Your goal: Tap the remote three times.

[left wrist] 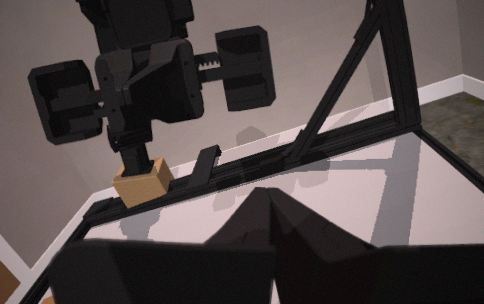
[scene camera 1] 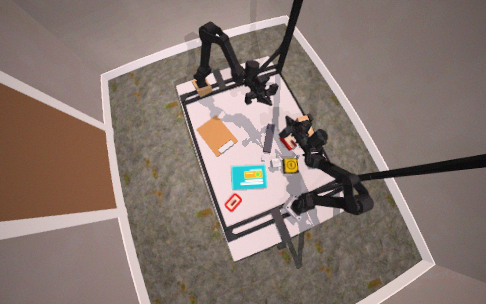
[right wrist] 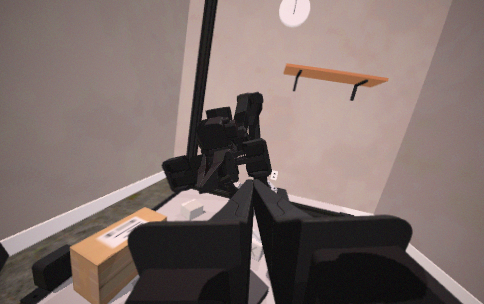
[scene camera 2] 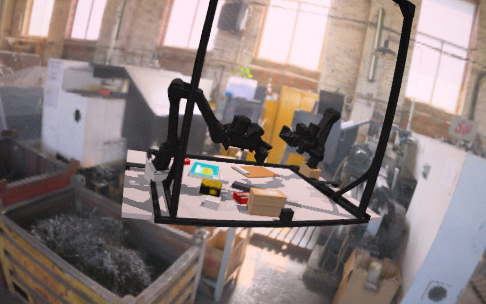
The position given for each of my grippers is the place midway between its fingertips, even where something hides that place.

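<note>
There's a clipboard (scene camera 1: pixel 218 137) resting on the table, and in the right wrist view the clipboard is out of frame. My left gripper (left wrist: pixel 264 199) is shut and holds nothing, and you'd find that left gripper in the right wrist view too (right wrist: pixel 201 190). My right gripper (right wrist: pixel 252 184) is also shut and holds nothing, and the left wrist view shows my right gripper (left wrist: pixel 123 97) as well.
</note>
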